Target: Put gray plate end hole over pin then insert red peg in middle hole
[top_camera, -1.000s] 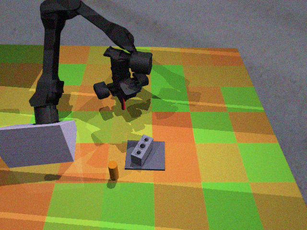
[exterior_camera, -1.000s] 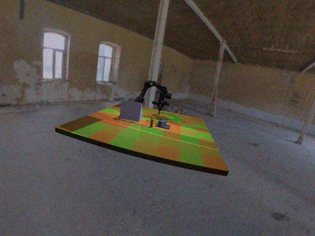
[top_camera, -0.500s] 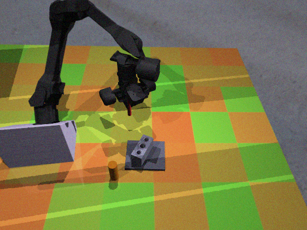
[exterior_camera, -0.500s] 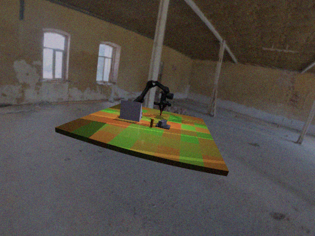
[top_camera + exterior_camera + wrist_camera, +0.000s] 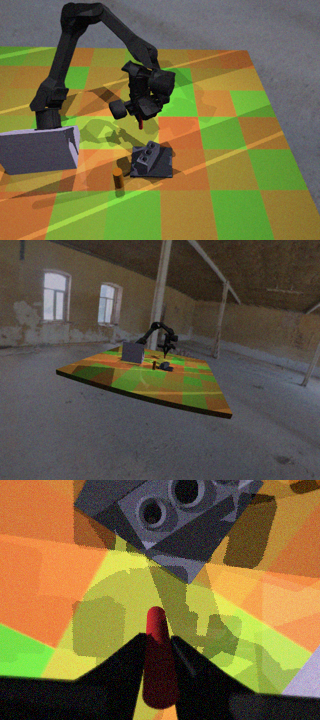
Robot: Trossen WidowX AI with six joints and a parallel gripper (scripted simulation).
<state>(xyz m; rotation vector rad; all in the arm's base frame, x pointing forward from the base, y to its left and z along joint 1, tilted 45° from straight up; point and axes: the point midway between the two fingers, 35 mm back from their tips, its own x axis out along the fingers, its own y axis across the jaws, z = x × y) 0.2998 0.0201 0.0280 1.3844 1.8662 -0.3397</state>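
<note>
Right now the gray plate is 3 cm ahead of my gripper tip, 9 cm to the right of it and 7 cm below it. Also, from my gripper tip: orange cylinder 7 cm behind, 17 cm to the right, 8 cm below; then red peg right at my gripper tip; then dark square base 4 cm ahead, 7 cm to the right, 11 cm below.
</note>
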